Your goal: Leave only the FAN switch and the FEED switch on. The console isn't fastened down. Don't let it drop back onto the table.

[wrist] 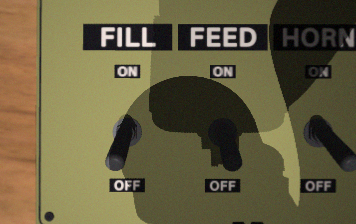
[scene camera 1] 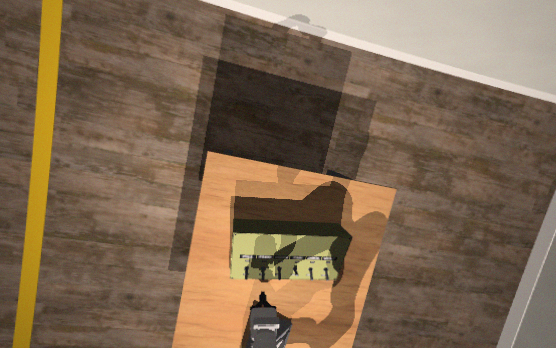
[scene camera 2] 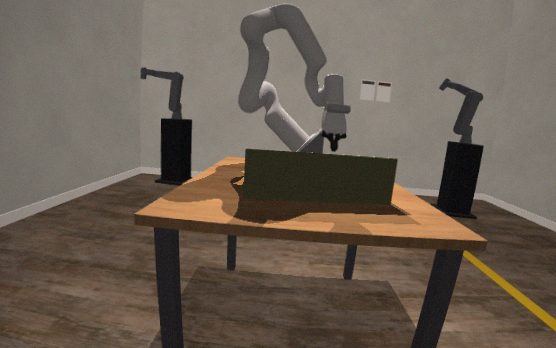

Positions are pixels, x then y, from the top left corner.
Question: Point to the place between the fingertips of my gripper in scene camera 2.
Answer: At 334, 150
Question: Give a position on an olive-green console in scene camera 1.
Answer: At 270, 245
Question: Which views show the olive-green console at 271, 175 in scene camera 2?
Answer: The wrist view, scene camera 1 and scene camera 2: all of them.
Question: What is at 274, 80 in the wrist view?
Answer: An olive-green console.
